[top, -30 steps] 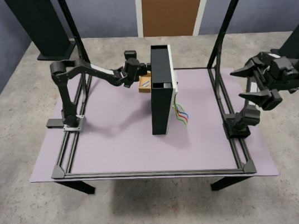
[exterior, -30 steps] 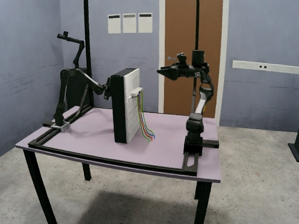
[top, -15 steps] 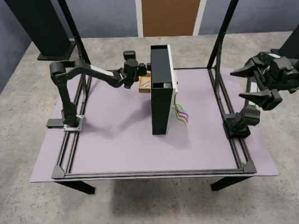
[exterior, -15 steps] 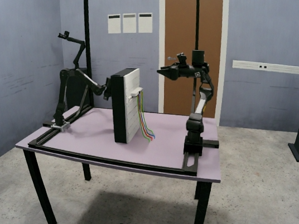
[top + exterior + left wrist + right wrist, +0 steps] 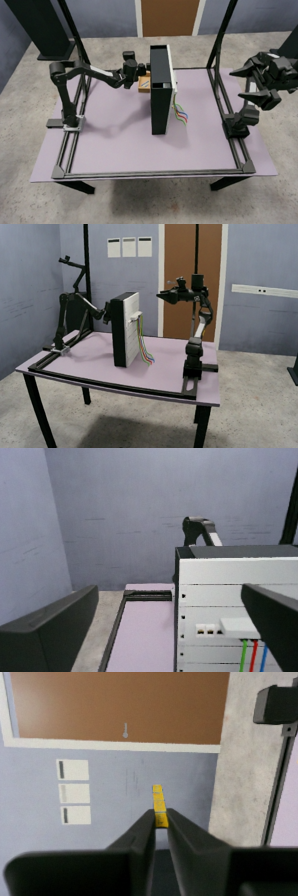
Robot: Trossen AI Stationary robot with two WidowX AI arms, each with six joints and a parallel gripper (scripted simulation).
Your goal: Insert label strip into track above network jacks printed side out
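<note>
The yellow label strip is 50 mm behind my right hand and 10 mm below it. Also, from my right hand: white jack panel (210 mm ahead, 200 mm to the left, 20 mm below).
</note>
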